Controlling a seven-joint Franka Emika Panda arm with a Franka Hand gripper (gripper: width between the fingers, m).
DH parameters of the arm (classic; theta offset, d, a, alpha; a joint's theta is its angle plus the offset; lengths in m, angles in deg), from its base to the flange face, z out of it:
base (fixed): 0 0 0 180
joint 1: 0 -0.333 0 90
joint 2: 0 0 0 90
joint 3: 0 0.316 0.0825 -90
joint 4: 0 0 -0.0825 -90
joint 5: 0 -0.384 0 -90
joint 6: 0 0 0.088 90
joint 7: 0 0.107 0 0
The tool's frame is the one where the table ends.
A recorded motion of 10 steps. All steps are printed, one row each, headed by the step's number.
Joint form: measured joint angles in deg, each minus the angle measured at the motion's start. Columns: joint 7, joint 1, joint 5, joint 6, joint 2, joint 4, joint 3.
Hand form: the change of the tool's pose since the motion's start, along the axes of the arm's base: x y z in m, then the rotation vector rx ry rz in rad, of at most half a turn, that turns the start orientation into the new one. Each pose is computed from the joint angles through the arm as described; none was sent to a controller.
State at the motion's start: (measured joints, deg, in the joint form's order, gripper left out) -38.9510 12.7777 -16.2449 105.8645 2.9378 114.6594 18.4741
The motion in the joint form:
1: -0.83 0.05 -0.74 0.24 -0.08 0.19 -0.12
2: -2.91 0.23 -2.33 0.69 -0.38 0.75 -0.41
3: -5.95 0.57 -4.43 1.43 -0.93 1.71 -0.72
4: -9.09 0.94 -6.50 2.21 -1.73 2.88 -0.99
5: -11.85 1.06 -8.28 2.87 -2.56 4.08 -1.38
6: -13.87 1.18 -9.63 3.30 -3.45 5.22 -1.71
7: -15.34 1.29 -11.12 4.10 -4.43 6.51 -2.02
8: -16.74 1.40 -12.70 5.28 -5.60 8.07 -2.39
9: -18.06 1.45 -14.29 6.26 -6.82 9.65 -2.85
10: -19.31 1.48 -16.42 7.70 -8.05 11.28 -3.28
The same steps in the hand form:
1: -0.0001 -0.0007 -0.0003 0.0135 -0.0048 0.0036
2: -0.0010 -0.0033 -0.0009 0.0426 -0.0157 0.0144
3: -0.0031 -0.0071 -0.0019 0.0803 -0.0344 0.0314
4: -0.0062 -0.0109 -0.0023 0.1154 -0.0569 0.0494
5: -0.0100 -0.0139 -0.0030 0.1442 -0.0767 0.0657
6: -0.0142 -0.0168 -0.0031 0.1641 -0.0916 0.0758
7: -0.0185 -0.0195 -0.0031 0.1821 -0.1089 0.0738
8: -0.0233 -0.0231 -0.0034 0.1978 -0.1310 0.0660
9: -0.0287 -0.0270 -0.0036 0.2134 -0.1506 0.0568
10: -0.0335 -0.0305 -0.0034 0.2333 -0.1774 0.0386

